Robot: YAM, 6 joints.
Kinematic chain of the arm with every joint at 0, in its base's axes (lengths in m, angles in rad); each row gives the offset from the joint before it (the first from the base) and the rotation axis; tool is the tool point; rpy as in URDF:
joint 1: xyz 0 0 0.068 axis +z
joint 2: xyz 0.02 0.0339 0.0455 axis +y
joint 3: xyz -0.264 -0.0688 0 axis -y
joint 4: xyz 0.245 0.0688 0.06 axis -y
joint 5: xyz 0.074 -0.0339 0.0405 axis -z
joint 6: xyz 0.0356 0 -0.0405 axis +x
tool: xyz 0 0 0 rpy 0 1.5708 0
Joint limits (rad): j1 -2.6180..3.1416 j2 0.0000..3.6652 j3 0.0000..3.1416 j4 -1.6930..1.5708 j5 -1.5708..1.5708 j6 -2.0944..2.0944
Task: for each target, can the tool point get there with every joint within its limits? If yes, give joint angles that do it. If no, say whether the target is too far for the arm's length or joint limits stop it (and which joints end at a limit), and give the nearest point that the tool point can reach.
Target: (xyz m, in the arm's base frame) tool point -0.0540 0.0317 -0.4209
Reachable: no: joint limits stop it (at a limit: joint 2) | nearest point -0.0835 0.0490 -0.3469 | short by 0.081 m
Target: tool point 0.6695 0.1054 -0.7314
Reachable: no: too far | nearest point 0.4299 0.0677 -0.3285 | short by 0.470 m
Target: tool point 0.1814 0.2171 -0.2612
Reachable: yes | joints 0.7688 3.2723 1.3555 0.6314 -0.9994 -0.0921
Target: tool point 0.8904 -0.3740 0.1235
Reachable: no: too far | nearest point 0.5954 -0.2501 0.1201 | short by 0.320 m
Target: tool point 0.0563 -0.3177 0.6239
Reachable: yes | joints -1.4831 2.0197 2.5583 0.9558 -0.9165 -1.7729
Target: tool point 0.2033 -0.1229 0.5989
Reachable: yes | joints 2.4690 0.7965 2.6359 -0.8650 1.0294 1.7226
